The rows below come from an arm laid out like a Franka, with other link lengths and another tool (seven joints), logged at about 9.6 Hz.
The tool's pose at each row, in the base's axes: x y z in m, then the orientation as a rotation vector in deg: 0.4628, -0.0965, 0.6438, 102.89, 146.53, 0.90; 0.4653, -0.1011, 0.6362, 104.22, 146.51, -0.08; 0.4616, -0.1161, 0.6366, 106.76, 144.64, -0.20; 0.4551, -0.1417, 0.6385, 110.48, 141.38, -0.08; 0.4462, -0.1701, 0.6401, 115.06, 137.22, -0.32; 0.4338, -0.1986, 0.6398, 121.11, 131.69, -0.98; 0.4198, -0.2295, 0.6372, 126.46, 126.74, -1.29
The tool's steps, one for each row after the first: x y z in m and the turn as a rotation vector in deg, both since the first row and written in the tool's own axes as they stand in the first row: -0.0051, 0.0007, 0.0077, 0.95, 0.25, 0.70; -0.0180, -0.0079, 0.0072, 1.00, 0.17, 2.71; -0.0399, -0.0227, 0.0052, 0.75, -0.10, 5.86; -0.0636, -0.0407, 0.0035, 0.69, -0.52, 9.80; -0.0862, -0.0620, 0.0036, 0.96, -0.94, 15.04; -0.1104, -0.0857, 0.0059, 1.21, -0.99, 19.71
